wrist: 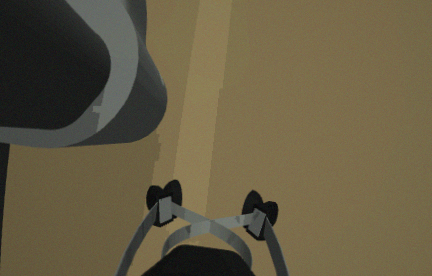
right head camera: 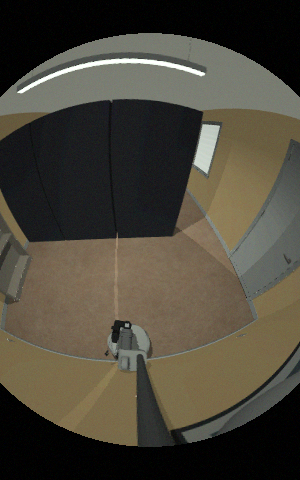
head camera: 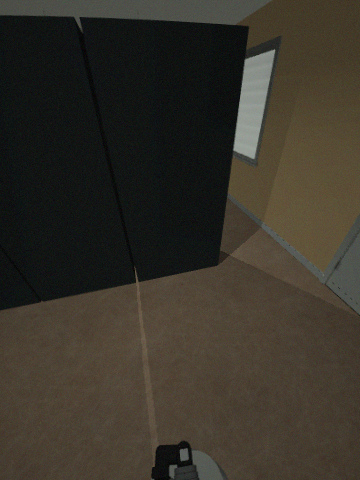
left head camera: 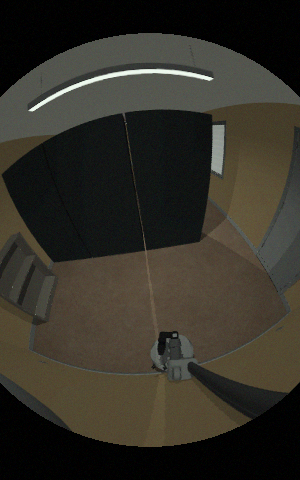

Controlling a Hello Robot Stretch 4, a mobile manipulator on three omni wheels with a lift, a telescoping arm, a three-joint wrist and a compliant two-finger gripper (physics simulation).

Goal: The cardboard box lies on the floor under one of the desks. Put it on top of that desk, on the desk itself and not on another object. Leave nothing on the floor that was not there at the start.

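Frame: origin at the robot's base, x down, y left, z ahead, level; millimetres.
Seen in the pictures: gripper, fingertip midpoint: (wrist: 212, 200) (right head camera: 111, 357) (left head camera: 158, 369).
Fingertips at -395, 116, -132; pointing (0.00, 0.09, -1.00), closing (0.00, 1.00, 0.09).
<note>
A point is followed by its place in that frame, as x, y, z.
The cardboard box and the desks do not show in these views. My gripper (wrist: 212, 200) {-395, 116, -132} is open and empty in the wrist view, its two dark fingertips standing apart in front of a plain tan wall. In the head view the dark wrist parts show at the bottom edge, above the brown floor, and whether the fingers touch anything there is too small to tell.
Tall dark panels (head camera: 165, 150) {-1244, -62, 1539} (left head camera: 172, 180) {-1052, -107, 1545} (right head camera: 150, 170) {-1069, -117, 1546} stand ahead, with narrow gaps between them. Past their right end are a window (head camera: 256, 105) {-1467, -1365, 2990} and a grey door (right head camera: 272, 230) {-936, -1641, 909}. A low grey shelf unit (left head camera: 44, 297) {-73, 1866, 444} stands at the left. A wall is close behind the robot.
</note>
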